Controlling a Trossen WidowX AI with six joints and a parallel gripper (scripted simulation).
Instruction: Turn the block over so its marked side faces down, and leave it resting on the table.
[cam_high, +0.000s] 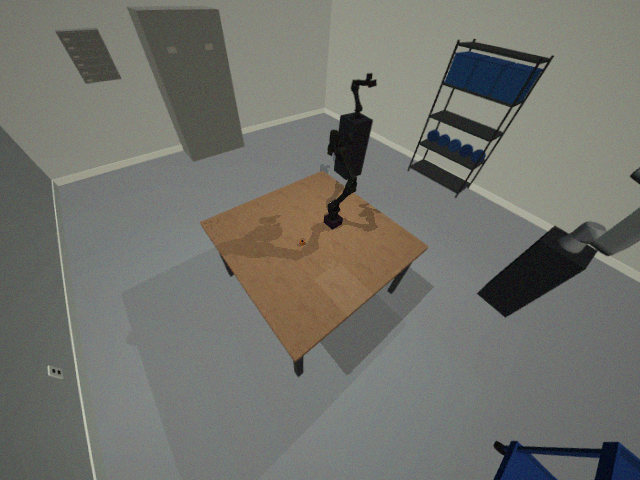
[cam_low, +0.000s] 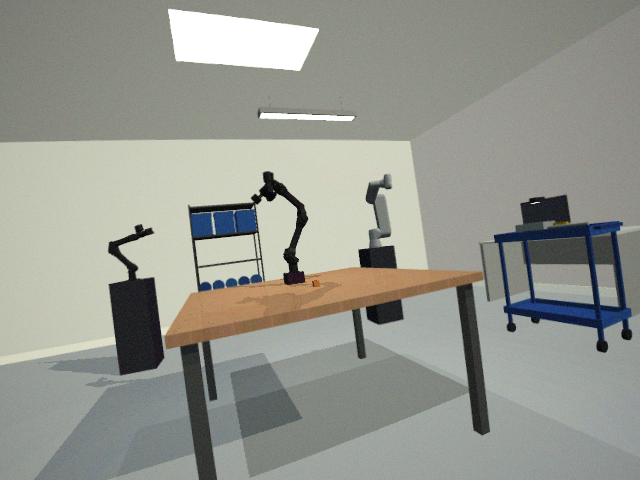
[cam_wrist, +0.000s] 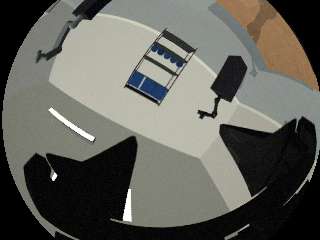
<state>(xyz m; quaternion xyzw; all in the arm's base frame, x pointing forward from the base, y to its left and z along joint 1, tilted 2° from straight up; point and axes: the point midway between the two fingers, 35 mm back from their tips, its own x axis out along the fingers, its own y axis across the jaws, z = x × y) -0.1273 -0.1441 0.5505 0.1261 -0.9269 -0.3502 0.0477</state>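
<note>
The orange block lies 59 cm below my gripper tip, 50 cm ahead of it and 20 cm to the left of it.
</note>
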